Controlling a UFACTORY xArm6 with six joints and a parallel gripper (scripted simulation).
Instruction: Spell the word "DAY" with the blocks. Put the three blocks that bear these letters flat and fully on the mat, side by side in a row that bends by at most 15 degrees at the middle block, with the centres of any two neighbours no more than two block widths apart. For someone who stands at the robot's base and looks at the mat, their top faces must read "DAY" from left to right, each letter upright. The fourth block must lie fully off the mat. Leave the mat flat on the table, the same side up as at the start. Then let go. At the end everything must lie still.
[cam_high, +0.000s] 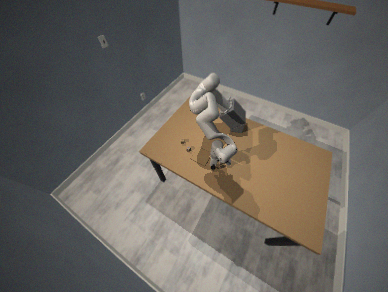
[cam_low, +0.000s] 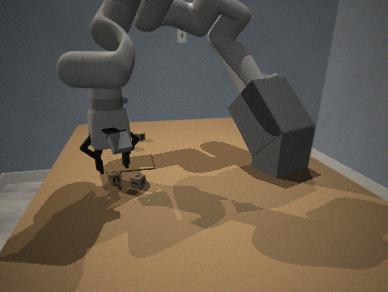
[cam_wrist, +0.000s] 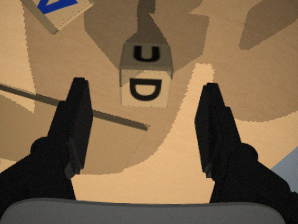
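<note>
Now: the thin tan mat 130 mm to the right of my hand, 50 mm below it and 50 mm behind it.
</note>
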